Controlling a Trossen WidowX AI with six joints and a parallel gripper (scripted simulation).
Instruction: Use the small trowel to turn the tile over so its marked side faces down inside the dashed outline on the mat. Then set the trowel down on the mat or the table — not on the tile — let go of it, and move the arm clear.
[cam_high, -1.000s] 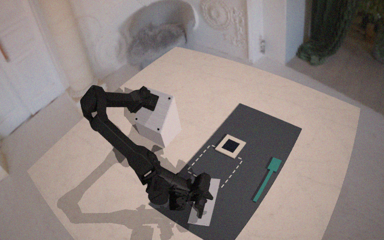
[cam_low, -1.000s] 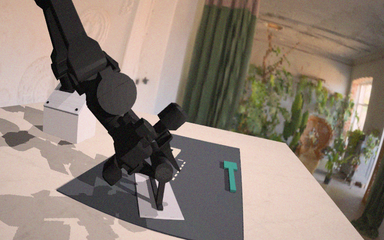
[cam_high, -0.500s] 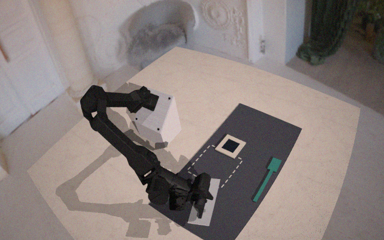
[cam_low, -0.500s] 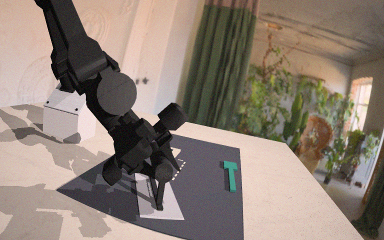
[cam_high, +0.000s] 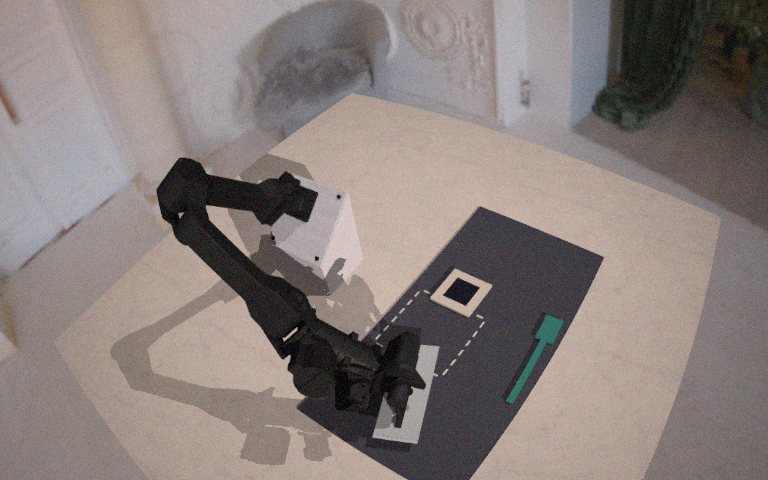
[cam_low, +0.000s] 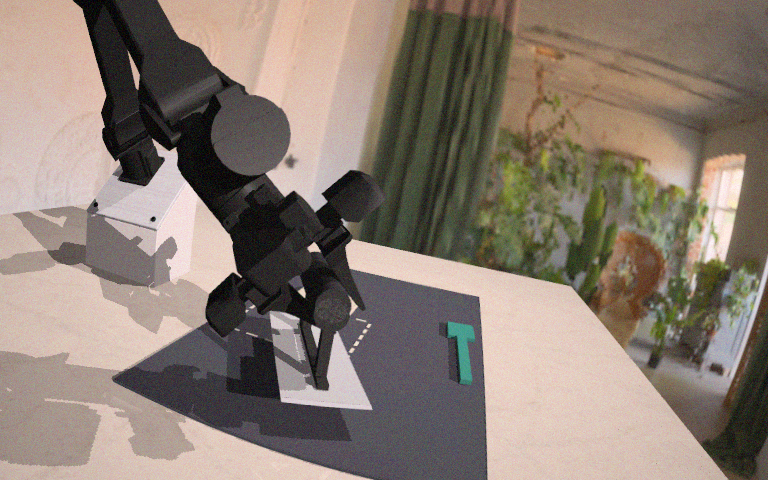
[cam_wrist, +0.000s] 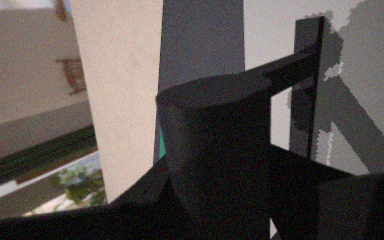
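My gripper tip is now 8 cm past the tile, 27 cm to the right of it and 8 cm above it. Round my gripper tip: small trowel (2 cm behind, 1 cm to the right, 1 cm below); then green t-shaped tool (13 cm ahead, 21 cm to the left, 8 cm below); then dark mat (1 cm behind, 19 cm to the left, 10 cm below).
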